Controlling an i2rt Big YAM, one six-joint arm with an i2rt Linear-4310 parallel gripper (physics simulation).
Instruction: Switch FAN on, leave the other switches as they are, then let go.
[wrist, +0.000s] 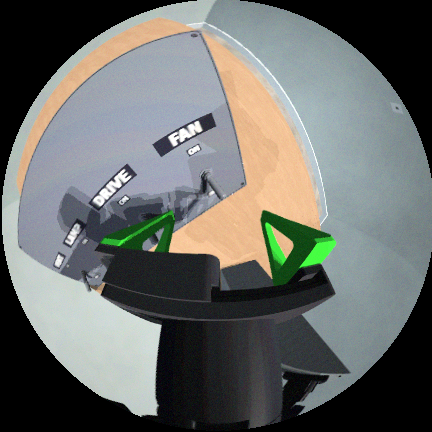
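The FAN switch is a thin grey metal lever near the right end of the grey panel. It leans away from its ON mark, towards the panel's near edge. The black FAN label is beyond it. My gripper is open, with nothing between its green fingers. The lever shows in line with the gap between the fingertips, beyond them. The DRIVE label is to the left; its switch is mostly hidden behind my left finger.
Further left are the LAMP label, another small label and a lever beside my gripper's body. The panel lies on a wooden table top. Dark arm shadows fall across the panel around the DRIVE label.
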